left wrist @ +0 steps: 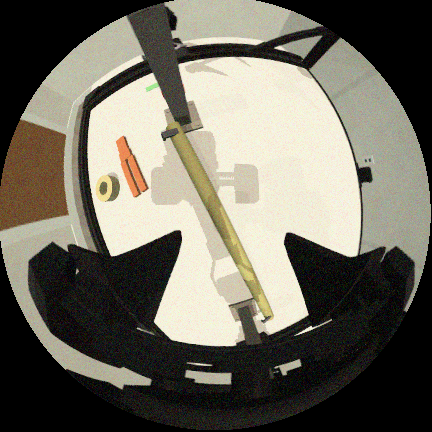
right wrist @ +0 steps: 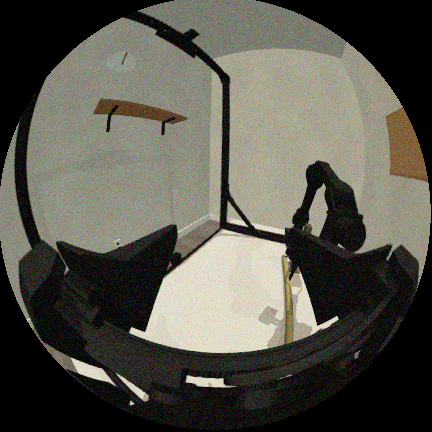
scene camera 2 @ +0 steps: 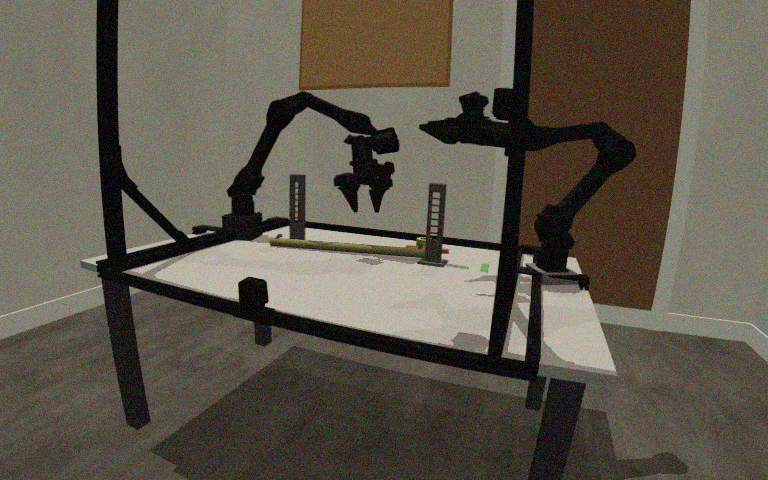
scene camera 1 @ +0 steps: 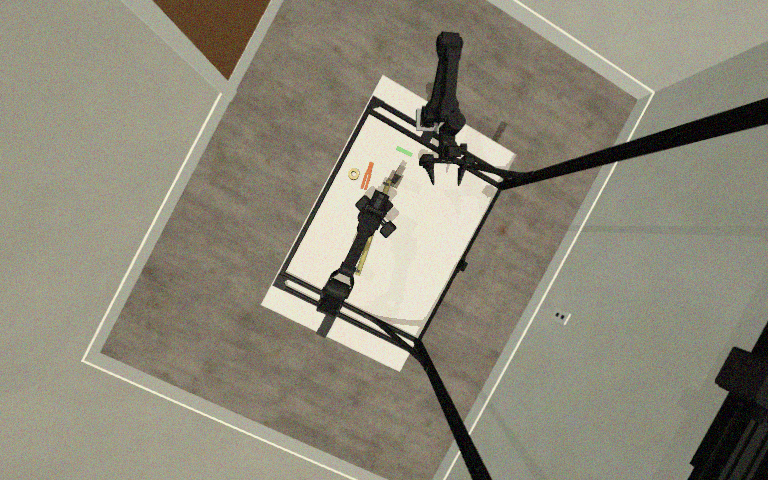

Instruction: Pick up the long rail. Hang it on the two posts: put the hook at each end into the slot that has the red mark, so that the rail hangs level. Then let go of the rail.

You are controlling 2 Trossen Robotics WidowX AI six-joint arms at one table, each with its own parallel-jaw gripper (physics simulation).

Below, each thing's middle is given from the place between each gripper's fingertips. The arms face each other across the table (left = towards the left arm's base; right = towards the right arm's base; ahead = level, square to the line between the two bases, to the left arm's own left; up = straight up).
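Scene:
The olive rail (scene camera 2: 418, 252) is 15 cm ahead of my right hand, 25 cm to the left of it and 33 cm below it. Counting from that same right hand, I find the orange block (left wrist: 125, 154) 28 cm ahead, 5 cm to the left and 34 cm below.
My left gripper is 10 cm above the olive rail and 6 cm to the right of it; going by its middle, the rail is nearer to my left gripper than to my right hand. The orange block is 12 cm below my left hand, 13 cm ahead of it and 14 cm to the right of it. Going by its middle, the block too is nearer to my left gripper than to my right hand.

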